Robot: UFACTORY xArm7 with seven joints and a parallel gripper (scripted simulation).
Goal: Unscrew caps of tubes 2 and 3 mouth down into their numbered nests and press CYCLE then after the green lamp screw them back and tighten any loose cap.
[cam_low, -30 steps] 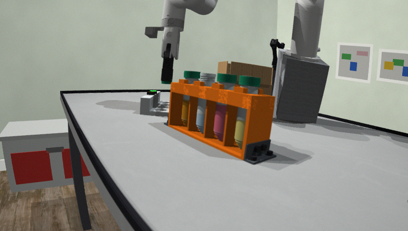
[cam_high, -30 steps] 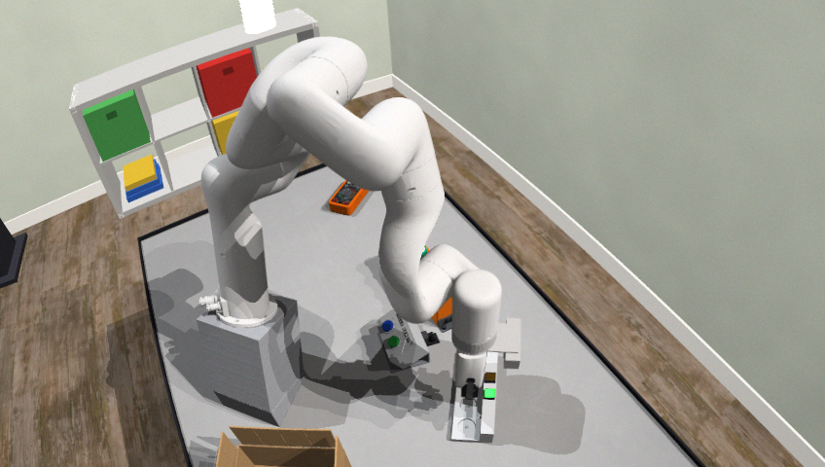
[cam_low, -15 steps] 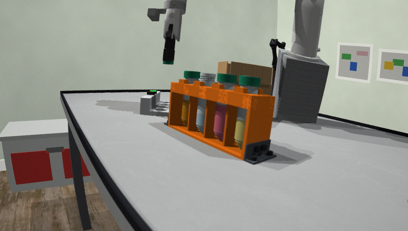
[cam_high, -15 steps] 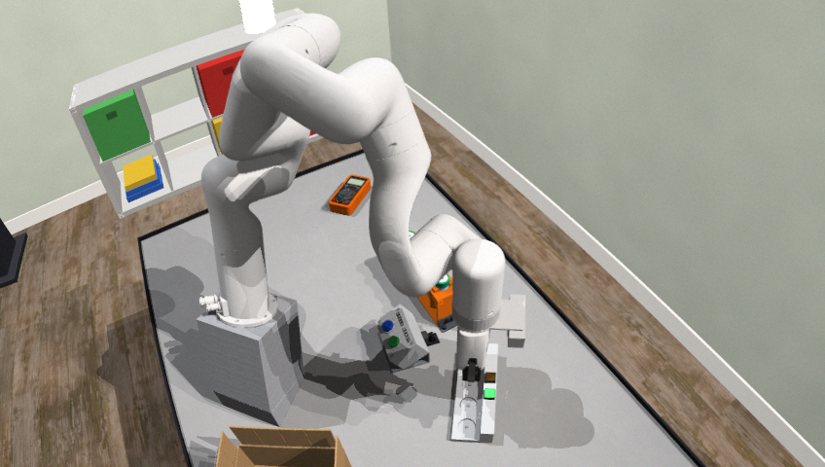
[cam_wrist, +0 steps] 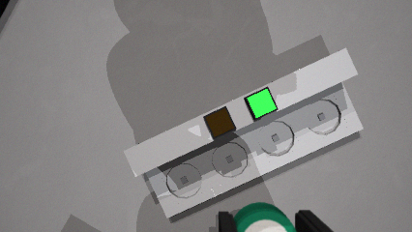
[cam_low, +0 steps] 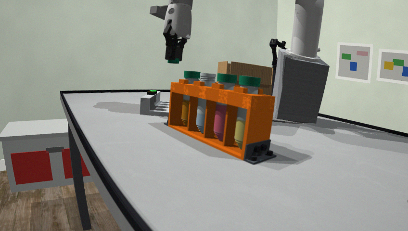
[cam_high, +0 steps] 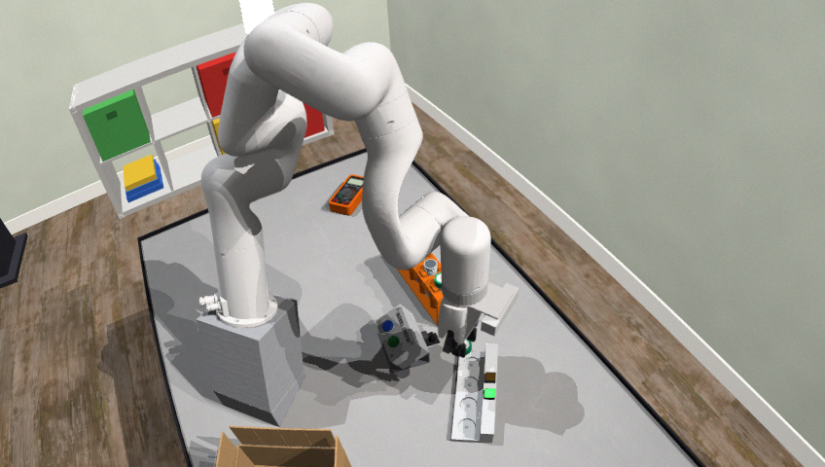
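My gripper is now 20 cm to the right of the cap 4, 6 cm above it and 5 cm short of it. Round my hand: key housing: 15 cm to the left, 12 cm below, 8 cm behind; then green ready key: 13 cm to the left, 11 cm below, 10 cm behind; then cap 3: 2 cm below.
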